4 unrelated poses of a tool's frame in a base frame.
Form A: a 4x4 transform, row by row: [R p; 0 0 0 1], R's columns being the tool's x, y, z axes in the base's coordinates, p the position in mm. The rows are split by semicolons.
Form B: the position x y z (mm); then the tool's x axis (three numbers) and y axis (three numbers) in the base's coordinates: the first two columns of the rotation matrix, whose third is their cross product. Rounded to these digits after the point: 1 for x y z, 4 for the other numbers. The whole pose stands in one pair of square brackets.
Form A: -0.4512, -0.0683, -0.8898, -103.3; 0.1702, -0.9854, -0.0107, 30.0; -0.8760, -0.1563, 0.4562, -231.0; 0, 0, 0, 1
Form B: [-103.3, 30.0, -231.0, -0.4512, 0.1702, -0.8760, -0.0683, -0.9854, -0.1563]
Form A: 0.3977, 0.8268, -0.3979, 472.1; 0.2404, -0.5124, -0.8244, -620.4; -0.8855, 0.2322, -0.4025, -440.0; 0, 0, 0, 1
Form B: [472.1, -620.4, -440.0, 0.3977, 0.2404, -0.8855, 0.8268, -0.5124, 0.2322]
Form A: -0.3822, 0.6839, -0.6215, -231.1; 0.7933, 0.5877, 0.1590, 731.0; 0.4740, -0.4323, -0.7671, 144.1; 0, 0, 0, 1
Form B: [-231.1, 731.0, 144.1, -0.3822, 0.7933, 0.4740, 0.6839, 0.5877, -0.4323]
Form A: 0.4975, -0.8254, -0.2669, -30.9; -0.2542, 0.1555, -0.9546, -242.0; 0.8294, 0.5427, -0.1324, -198.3; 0, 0, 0, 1
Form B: [-30.9, -242.0, -198.3, 0.4975, -0.2542, 0.8294, -0.8254, 0.1555, 0.5427]
